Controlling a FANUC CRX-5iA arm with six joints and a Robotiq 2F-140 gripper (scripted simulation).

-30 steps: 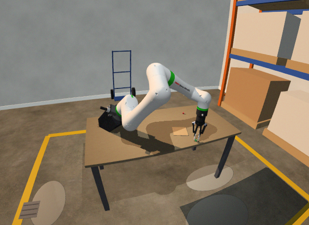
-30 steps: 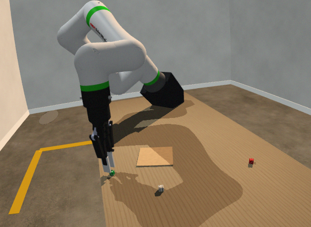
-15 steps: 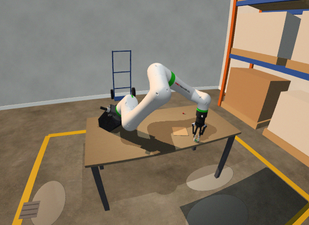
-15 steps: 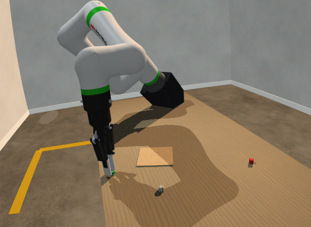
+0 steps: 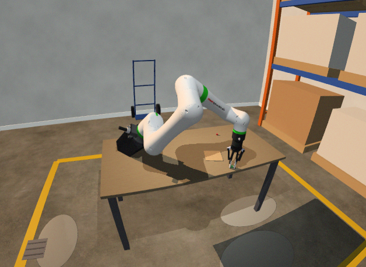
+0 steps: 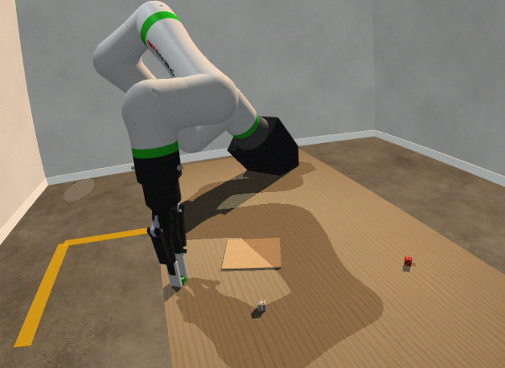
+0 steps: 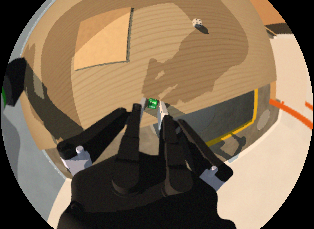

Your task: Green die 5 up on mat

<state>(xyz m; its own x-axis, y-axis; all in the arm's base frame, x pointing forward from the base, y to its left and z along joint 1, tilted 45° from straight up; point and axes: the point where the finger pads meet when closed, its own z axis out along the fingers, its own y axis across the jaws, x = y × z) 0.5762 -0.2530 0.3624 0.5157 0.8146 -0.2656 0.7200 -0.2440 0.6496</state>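
My gripper is now 30 mm above the green die. Round my hand: white die: 160 mm ahead, 140 mm to the left, 30 mm below; red die: 200 mm ahead, 500 mm to the left, 30 mm below; tan mat: 40 mm behind, 200 mm to the left, 30 mm below.
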